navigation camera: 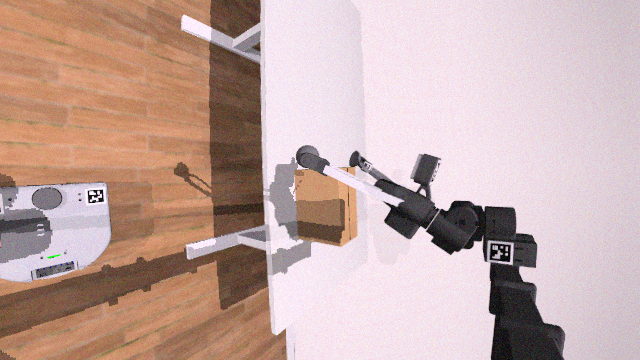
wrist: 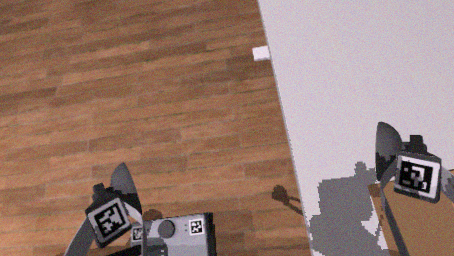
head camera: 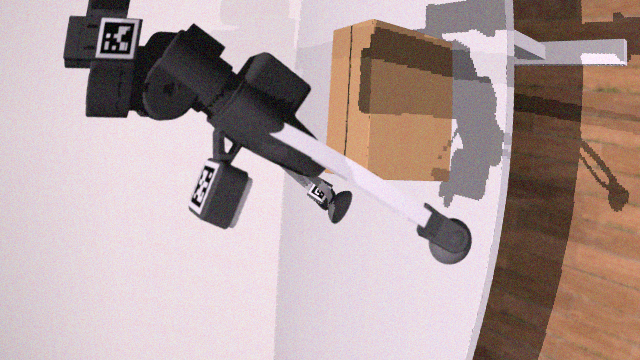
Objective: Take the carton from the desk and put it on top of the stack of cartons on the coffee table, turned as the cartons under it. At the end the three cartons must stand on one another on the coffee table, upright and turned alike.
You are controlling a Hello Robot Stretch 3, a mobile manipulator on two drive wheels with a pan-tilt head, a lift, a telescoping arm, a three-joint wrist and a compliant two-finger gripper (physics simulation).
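Pixels of known places: gripper, fingertip midpoint: (navigation camera: 328,154) (head camera: 399,229); robot's base at its link origin: (navigation camera: 47,197).
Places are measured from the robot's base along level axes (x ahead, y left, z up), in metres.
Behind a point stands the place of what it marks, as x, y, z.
Observation:
A brown carton (head camera: 410,145) {0.011, -0.603, 0.818} (navigation camera: 320,185) {0.012, -0.604, 0.832} (wrist: 425,225) stands on the white desk (head camera: 380,300) {0.335, -0.753, 0.721} (navigation camera: 315,75) {0.453, -0.754, 0.721} (wrist: 350,60), with a dark seam along its narrow face. In the wrist view part of it shows at the lower right. My gripper (head camera: 395,224) {0.092, -0.396, 1.000} (navigation camera: 331,158) {0.092, -0.396, 1.000} (wrist: 250,163) {0.092, -0.396, 1.000} is open, its fingers wide apart with nothing between them. It hangs above the desk, near one end of the carton. In the wrist view one finger overlaps the carton's corner and the other shows against the floor. The coffee table and its stack of cartons do not show in these views.
The robot's base (navigation camera: 75,225) {-0.098, -0.065, 0.160} (wrist: 175,240) stands on the wooden floor (head camera: 600,280) {0.350, -0.525, 0.000} (navigation camera: 150,100) {0.433, -0.375, 0.000} (wrist: 125,100), apart from the desk's long edge. A white desk leg (head camera: 590,52) (navigation camera: 210,245) sticks out past that edge. A pale wall lies along the desk's far side.

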